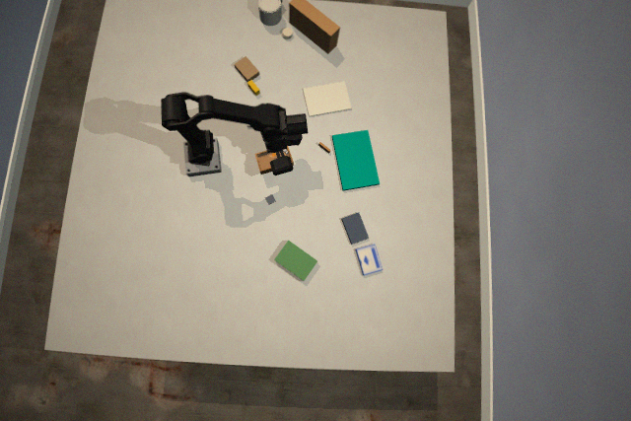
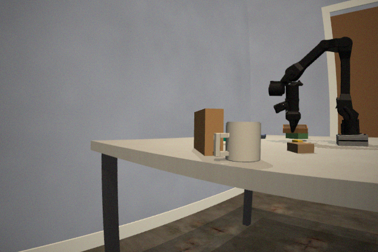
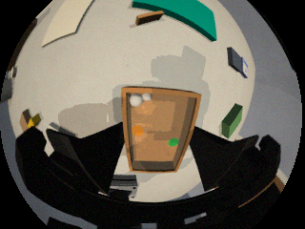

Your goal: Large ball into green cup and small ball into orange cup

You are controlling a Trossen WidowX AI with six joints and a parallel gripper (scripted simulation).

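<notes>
Now: the wooden puzzle 10 mm behind my hand, 10 mm to the right of it and 30 mm below it. The rest, counted from my hand: yellow block (120 mm behind, 250 mm to the left, 70 mm below); then teal board (260 mm ahead, 40 mm to the left, 80 mm below); then grey square (10 mm behind, 130 mm to the right, 90 mm below).
</notes>
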